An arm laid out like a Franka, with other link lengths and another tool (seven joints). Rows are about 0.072 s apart.
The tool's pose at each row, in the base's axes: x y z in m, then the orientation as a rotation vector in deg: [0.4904, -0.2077, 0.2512, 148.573, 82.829, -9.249]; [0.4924, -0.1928, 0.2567, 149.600, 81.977, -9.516]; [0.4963, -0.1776, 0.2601, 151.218, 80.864, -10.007]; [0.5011, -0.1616, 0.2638, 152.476, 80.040, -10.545]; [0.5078, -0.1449, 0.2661, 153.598, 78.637, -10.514]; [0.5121, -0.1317, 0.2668, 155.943, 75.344, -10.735]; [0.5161, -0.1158, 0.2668, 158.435, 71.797, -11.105]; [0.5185, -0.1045, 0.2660, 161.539, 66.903, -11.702]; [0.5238, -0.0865, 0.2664, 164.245, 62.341, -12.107]
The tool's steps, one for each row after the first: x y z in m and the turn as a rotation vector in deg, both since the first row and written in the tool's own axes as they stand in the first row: [0.0125, -0.0055, -0.0084, 0.587, 0.064, 0.787]; [0.0266, -0.0097, -0.0148, 1.633, 0.199, 1.874]; [0.0418, -0.0135, -0.0216, 2.527, 0.237, 2.676]; [0.0588, -0.0162, -0.0273, 2.915, 0.379, 3.822]; [0.0720, -0.0193, -0.0307, 3.764, 0.452, 6.403]; [0.0873, -0.0241, -0.0339, 4.783, 0.495, 9.140]; [0.0981, -0.0280, -0.0353, 6.091, 0.435, 12.795]; [0.1158, -0.0327, -0.0394, 7.239, 0.455, 16.131]
